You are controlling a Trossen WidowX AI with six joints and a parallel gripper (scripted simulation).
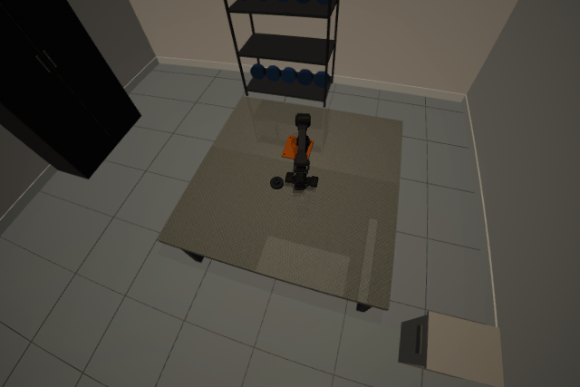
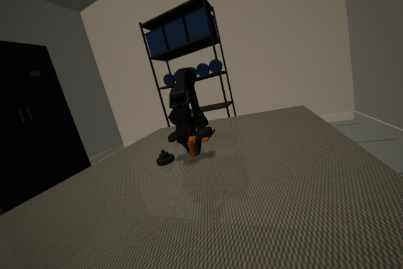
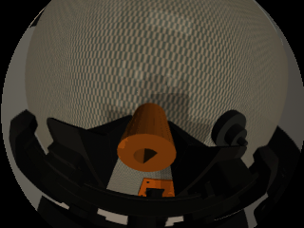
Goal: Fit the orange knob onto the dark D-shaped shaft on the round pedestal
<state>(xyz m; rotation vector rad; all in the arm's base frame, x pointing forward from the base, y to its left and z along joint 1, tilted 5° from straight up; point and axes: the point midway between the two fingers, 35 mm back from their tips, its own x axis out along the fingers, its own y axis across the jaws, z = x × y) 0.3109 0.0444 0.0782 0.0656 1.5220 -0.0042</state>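
The pedestal is 2 cm behind my gripper tip and 16 cm to the right of it. Round my gripper tip: orange knob (2 cm above).
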